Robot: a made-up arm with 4 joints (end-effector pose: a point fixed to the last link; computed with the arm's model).
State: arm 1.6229 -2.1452 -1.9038 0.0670
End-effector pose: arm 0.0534 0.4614 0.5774 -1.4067 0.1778 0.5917
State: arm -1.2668 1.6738 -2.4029 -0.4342
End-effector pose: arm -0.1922 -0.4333 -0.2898 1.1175 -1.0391 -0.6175
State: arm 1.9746 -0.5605 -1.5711 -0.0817
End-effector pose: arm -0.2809 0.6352 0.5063 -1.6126 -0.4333 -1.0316
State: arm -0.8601 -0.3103 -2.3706 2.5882
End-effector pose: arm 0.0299 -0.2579 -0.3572 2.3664 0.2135 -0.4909
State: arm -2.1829 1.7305 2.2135 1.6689
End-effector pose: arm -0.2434 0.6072 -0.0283 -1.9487 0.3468 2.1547
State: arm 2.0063 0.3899 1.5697 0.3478
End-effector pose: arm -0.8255 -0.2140 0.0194 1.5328 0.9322 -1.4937
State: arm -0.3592 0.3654 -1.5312 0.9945
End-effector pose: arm -0.2901 -0.6006 -0.1750 1.2093 -1.0269 -0.7797
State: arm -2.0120 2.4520 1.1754 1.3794
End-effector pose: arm 0.1163 0.4803 -0.4397 -0.8357 2.2218 1.7196
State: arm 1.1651 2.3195 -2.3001 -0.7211
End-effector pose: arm -0.0940 0.5498 -0.0938 0.2329 1.5996 2.6353
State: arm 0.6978 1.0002 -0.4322 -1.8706
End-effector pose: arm -0.3540 -0.6349 0.4854 -0.1043 -1.0895 0.8427
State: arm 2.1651 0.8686 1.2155 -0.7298
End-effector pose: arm -0.6465 -0.3048 -0.1956 1.2307 -0.6171 -0.6827
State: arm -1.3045 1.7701 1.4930 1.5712
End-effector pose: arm 0.6506 0.3570 -0.1411 -0.8375 1.4800 1.0957
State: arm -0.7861 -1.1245 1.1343 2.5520
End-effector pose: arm 0.0885 0.4851 0.2045 -1.1221 -1.3525 -2.0152
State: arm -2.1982 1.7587 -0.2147 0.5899
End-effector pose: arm 0.5948 0.1882 -0.4214 0.4885 1.7949 0.9661
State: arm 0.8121 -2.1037 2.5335 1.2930
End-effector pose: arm 0.2381 -0.5564 0.4737 0.8309 -0.9049 1.2273
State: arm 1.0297 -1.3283 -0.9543 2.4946
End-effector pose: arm -0.2651 0.4359 0.0534 -0.4763 -1.8296 -2.1337
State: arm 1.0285 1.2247 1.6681 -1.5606
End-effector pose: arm 0.3924 -0.3510 -0.0923 1.7267 -0.5173 1.3928
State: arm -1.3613 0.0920 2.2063 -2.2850
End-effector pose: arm 0.0643 0.2823 -0.3307 -1.1934 -2.2641 -1.2218
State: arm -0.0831 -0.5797 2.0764 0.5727
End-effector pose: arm 0.5863 -0.5697 0.2933 -1.0143 1.8483 -0.8975
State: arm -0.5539 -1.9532 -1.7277 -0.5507
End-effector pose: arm -0.5230 -0.1185 0.4263 1.6664 1.3224 -2.2543
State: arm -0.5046 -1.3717 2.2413 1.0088
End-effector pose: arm 0.6709 -0.0087 0.4689 -1.9139 0.8952 -1.7940
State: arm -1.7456 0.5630 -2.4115 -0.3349
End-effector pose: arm 0.5178 -0.3618 -0.2957 1.6647 -1.5677 0.4166
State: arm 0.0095 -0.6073 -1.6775 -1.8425
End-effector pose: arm -0.5080 0.0242 0.3979 -1.9095 -0.7414 1.7819
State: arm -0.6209 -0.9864 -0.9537 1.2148
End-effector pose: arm -0.2914 -0.5282 0.4387 0.1400 -1.2381 -0.0453
